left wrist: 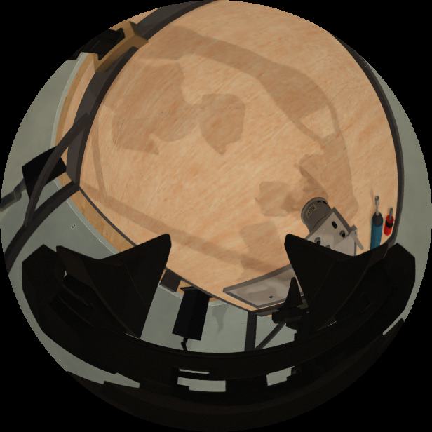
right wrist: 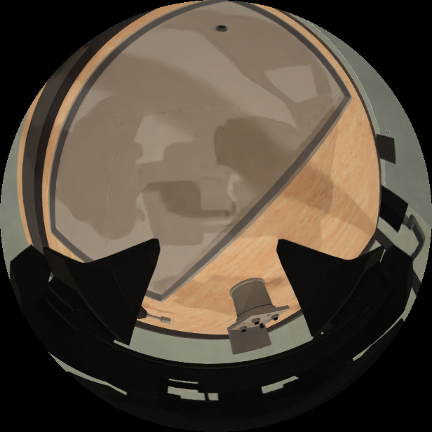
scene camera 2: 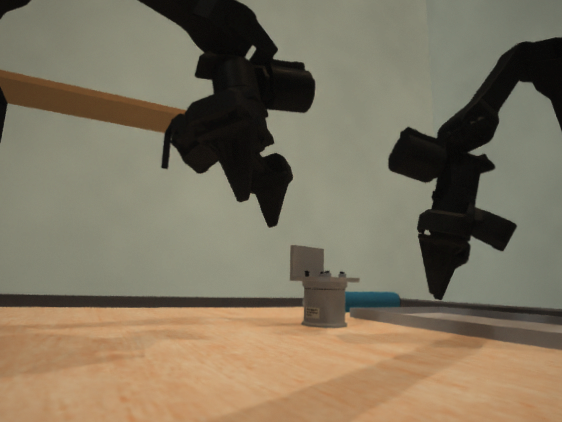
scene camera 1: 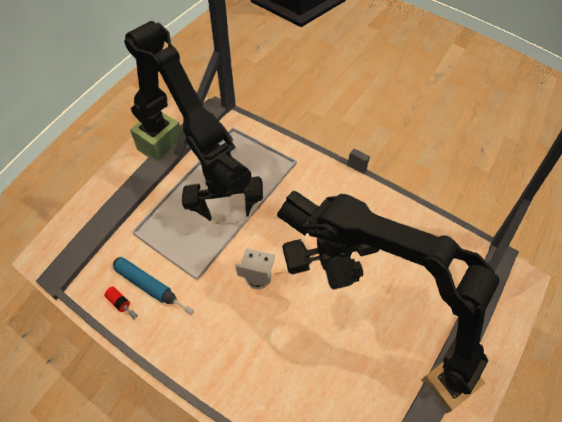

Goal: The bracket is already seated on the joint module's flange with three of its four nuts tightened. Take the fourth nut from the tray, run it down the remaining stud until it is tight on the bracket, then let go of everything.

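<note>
The fourth nut is a small dark ring on the grey tray, near its far end in the right wrist view; the right arm hides it in scene camera 1. The grey bracket sits on the upright joint module, with small dark fasteners on its plate. My right gripper is open and empty above the tray. My left gripper is open and empty, higher than the bracket and beside it.
A blue-handled driver and a shorter red one lie beyond the tray's near corner in scene camera 1. Dark frame rails edge the table. A small dark block stands at the back rail.
</note>
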